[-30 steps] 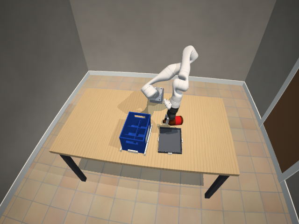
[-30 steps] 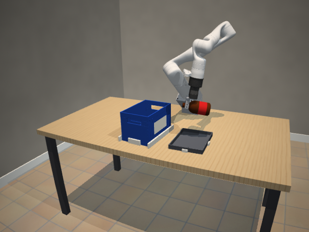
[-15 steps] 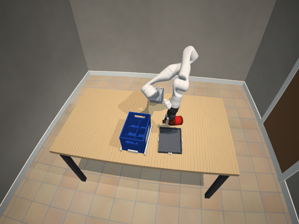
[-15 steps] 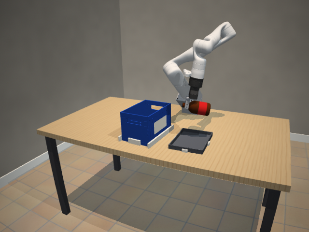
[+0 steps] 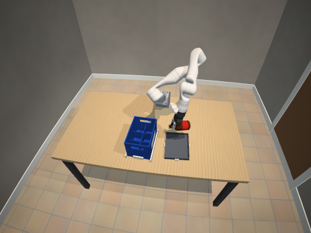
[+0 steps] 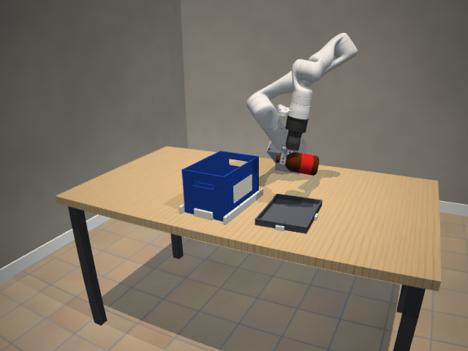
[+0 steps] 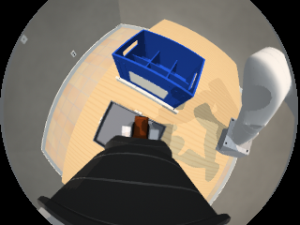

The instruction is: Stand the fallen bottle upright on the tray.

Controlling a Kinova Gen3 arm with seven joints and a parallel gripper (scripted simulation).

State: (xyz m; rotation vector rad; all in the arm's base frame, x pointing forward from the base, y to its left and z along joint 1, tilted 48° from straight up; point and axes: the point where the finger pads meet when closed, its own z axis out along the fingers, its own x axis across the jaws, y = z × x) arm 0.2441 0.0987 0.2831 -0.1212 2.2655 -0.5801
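Now: the brown bottle 5 cm to the left of my hand and 2 cm below it. From my hand the other things lie so: blue crate: 3 cm behind, 24 cm to the right, 12 cm below; then dark grey tray: 5 cm ahead, 3 cm to the left, 19 cm below.
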